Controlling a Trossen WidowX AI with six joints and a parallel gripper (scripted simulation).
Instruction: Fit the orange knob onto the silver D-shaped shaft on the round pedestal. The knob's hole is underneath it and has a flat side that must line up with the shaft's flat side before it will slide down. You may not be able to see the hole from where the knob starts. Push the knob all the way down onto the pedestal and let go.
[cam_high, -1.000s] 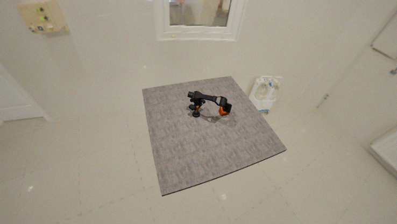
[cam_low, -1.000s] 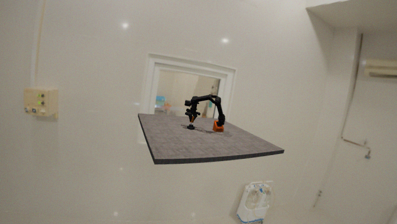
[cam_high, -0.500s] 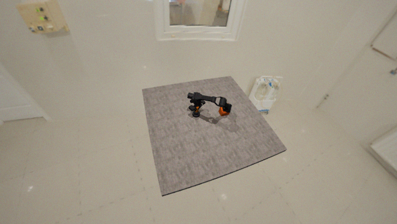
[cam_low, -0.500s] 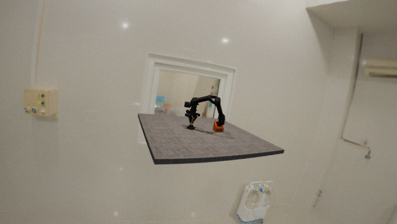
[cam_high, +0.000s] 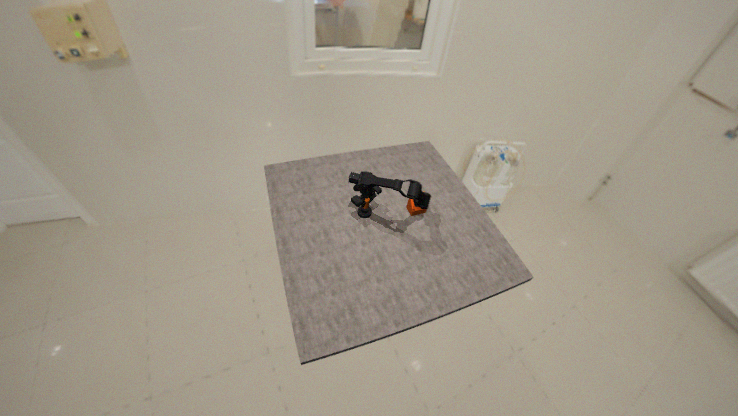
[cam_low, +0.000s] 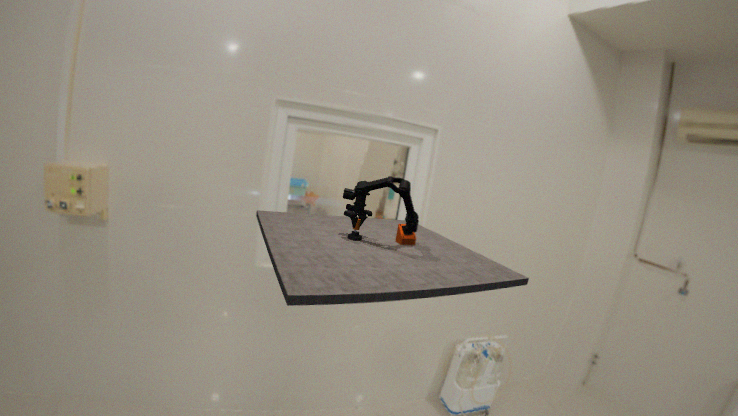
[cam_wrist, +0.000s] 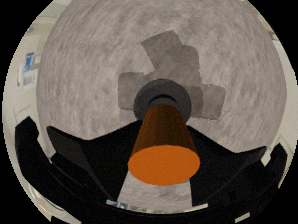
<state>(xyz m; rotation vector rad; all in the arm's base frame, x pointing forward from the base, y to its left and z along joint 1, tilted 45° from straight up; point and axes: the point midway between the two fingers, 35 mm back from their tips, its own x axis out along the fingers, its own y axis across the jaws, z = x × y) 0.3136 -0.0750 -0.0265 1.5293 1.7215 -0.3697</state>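
Right now the orange knob is 30 mm above my gripper tip. The rest, counted from my gripper tip: round pedestal 40 mm below.
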